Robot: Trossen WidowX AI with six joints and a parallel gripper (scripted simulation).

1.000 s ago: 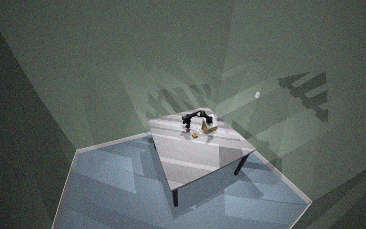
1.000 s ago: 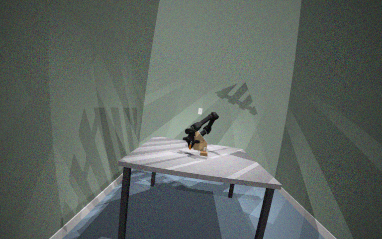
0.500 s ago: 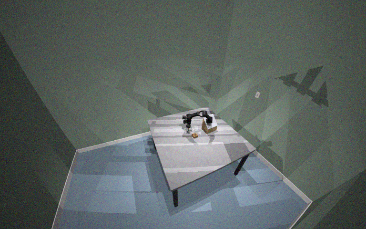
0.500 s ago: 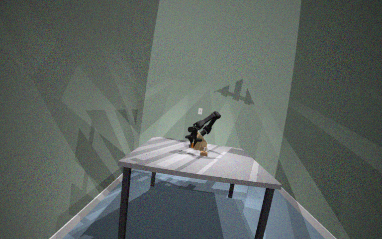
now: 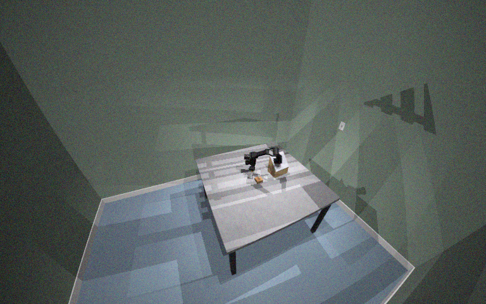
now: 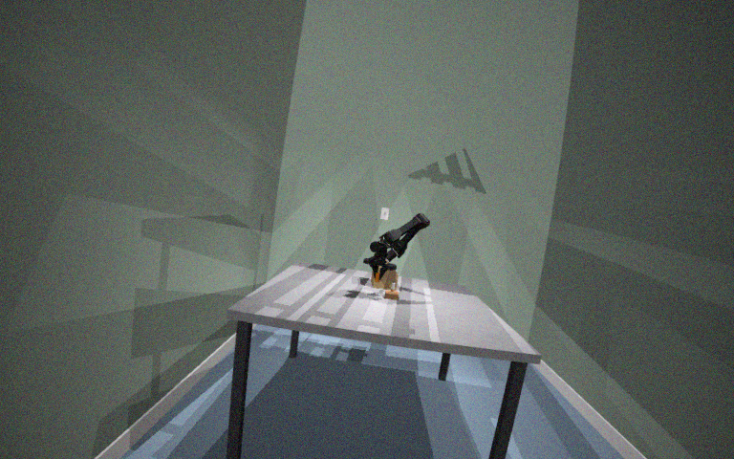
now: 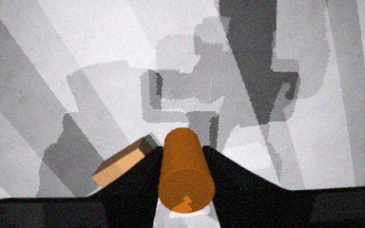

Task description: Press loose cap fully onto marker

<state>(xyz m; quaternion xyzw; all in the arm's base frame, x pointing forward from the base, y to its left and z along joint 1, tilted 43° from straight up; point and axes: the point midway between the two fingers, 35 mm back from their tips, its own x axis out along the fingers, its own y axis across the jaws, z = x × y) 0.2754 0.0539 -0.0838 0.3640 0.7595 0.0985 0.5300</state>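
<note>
The holder block is 50 mm behind my gripper tip, 90 mm to the left of it and 90 mm below it. From my gripper tip the other things lie so: orange cap: 10 mm above.
</note>
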